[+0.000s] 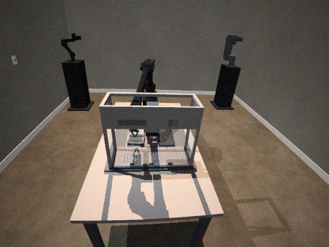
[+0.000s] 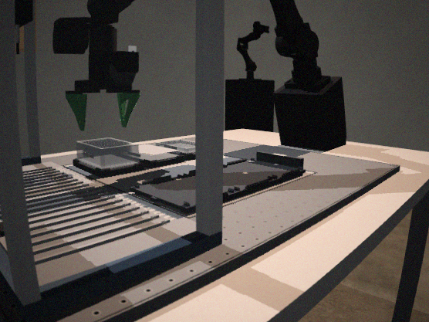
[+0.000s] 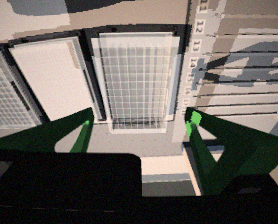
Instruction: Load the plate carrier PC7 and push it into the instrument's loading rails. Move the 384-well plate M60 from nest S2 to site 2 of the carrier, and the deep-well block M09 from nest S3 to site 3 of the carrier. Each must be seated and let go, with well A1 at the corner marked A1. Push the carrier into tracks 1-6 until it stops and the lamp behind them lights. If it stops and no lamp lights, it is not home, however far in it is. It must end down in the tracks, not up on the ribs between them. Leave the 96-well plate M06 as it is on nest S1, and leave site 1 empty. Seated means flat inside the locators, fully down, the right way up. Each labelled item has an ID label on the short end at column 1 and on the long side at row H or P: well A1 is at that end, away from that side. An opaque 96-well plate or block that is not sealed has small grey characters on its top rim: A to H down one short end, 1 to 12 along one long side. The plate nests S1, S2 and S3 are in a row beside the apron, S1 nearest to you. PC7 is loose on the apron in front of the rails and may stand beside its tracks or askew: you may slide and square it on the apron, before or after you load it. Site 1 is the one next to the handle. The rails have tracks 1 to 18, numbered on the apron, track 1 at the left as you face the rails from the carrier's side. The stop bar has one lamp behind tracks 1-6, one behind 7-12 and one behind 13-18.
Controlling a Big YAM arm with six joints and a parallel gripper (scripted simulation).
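The deep-well block M09 is 70 mm below my hand. From my hand the other things lie so: carrier PC7: 90 mm behind, 260 mm to the left, 80 mm below; nest S3: 90 mm below; grey frame post: 110 mm ahead, 410 mm to the left, 160 mm above.
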